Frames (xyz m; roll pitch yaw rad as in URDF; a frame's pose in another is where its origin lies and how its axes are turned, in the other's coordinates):
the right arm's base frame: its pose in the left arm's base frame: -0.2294 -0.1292 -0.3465 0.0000 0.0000 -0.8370
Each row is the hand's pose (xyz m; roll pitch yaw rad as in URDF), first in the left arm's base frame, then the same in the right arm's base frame.
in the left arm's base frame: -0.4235 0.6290 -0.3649 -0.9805 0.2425 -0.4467
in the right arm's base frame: -0.6931 0.3636 -0.0184 -0.9805 0.2425 0.3903
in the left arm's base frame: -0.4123 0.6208 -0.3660 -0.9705 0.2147 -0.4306
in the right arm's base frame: -0.6795 0.3664 -0.0195 -0.9705 0.2147 0.4064
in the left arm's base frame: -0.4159 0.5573 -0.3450 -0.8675 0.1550 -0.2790
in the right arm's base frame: -0.6347 0.3212 0.0015 -0.8675 0.1550 0.5580
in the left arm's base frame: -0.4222 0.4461 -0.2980 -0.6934 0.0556 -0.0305
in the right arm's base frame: -0.5564 0.2421 0.0485 -0.6934 0.0556 0.8065
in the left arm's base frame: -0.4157 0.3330 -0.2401 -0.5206 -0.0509 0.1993
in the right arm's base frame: -0.4680 0.1712 0.1064 -0.5206 -0.0509 1.0363
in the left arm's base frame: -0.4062 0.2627 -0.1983 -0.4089 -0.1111 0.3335
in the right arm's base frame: -0.4094 0.1312 0.1482 -0.4089 -0.1111 1.1705
